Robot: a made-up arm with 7 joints. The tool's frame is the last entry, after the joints.
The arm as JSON. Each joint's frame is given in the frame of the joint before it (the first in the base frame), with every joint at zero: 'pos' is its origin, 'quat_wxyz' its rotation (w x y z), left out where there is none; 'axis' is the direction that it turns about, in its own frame. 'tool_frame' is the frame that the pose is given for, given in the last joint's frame.
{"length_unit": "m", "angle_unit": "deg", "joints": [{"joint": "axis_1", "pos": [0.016, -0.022, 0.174], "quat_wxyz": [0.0, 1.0, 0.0, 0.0], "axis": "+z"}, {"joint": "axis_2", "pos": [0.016, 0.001, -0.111], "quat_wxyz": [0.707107, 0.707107, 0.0, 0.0], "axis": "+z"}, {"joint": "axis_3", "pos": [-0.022, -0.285, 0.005], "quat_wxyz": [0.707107, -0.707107, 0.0, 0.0], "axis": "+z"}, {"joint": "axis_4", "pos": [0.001, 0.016, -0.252], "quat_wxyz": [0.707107, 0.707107, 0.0, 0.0], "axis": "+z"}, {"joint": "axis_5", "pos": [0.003, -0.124, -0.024], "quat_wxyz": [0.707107, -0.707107, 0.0, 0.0], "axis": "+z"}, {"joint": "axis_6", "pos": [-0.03, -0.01, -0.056], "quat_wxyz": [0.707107, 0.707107, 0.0, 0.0], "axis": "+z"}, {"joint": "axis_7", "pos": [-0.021, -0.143, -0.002], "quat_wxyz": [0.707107, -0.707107, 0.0, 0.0], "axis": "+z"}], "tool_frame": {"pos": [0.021, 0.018, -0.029], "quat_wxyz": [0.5, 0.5, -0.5, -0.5]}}
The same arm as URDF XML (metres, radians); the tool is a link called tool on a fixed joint. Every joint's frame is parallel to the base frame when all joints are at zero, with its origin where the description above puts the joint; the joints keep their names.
<robot name="arm">
  <joint name="axis_1" type="continuous">
    <parent link="base"/>
    <child link="link1"/>
    <origin xyz="0.0160 -0.0220 0.1740" rpy="0.0000 0.0000 0.0000"/>
    <axis xyz="0 0 -1"/>
  </joint>
  <joint name="axis_2" type="continuous">
    <parent link="link1"/>
    <child link="link2"/>
    <origin xyz="0.0160 -0.0010 0.1110" rpy="0.0000 0.0000 0.0000"/>
    <axis xyz="0 1 0"/>
  </joint>
  <joint name="axis_3" type="continuous">
    <parent link="link2"/>
    <child link="link3"/>
    <origin xyz="-0.0220 0.0050 0.2850" rpy="0.0000 0.0000 0.0000"/>
    <axis xyz="0 0 -1"/>
  </joint>
  <joint name="axis_4" type="continuous">
    <parent link="link3"/>
    <child link="link4"/>
    <origin xyz="0.0010 -0.0160 0.2520" rpy="0.0000 0.0000 0.0000"/>
    <axis xyz="0 1 0"/>
  </joint>
  <joint name="axis_5" type="continuous">
    <parent link="link4"/>
    <child link="link5"/>
    <origin xyz="0.0030 -0.0240 0.1240" rpy="0.0000 0.0000 0.0000"/>
    <axis xyz="0 0 -1"/>
  </joint>
  <joint name="axis_6" type="continuous">
    <parent link="link5"/>
    <child link="link6"/>
    <origin xyz="-0.0300 0.0100 0.0560" rpy="0.0000 0.0000 0.0000"/>
    <axis xyz="0 1 0"/>
  </joint>
  <joint name="axis_7" type="continuous">
    <parent link="link6"/>
    <child link="link7"/>
    <origin xyz="-0.0210 -0.0020 0.1430" rpy="0.0000 0.0000 0.0000"/>
    <axis xyz="0 0 -1"/>
  </joint>
  <joint name="tool_joint" type="fixed">
    <parent link="link7"/>
    <child link="tool"/>
    <origin xyz="0.0210 -0.0180 0.0290" rpy="-1.5708 0.0000 1.5708"/>
  </joint>
  <link name="base"/>
  <link name="link1"/>
  <link name="link2"/>
  <link name="link3"/>
  <link name="link4"/>
  <link name="link5"/>
  <link name="link6"/>
  <link name="link7"/>
  <link name="tool"/>
</robot>

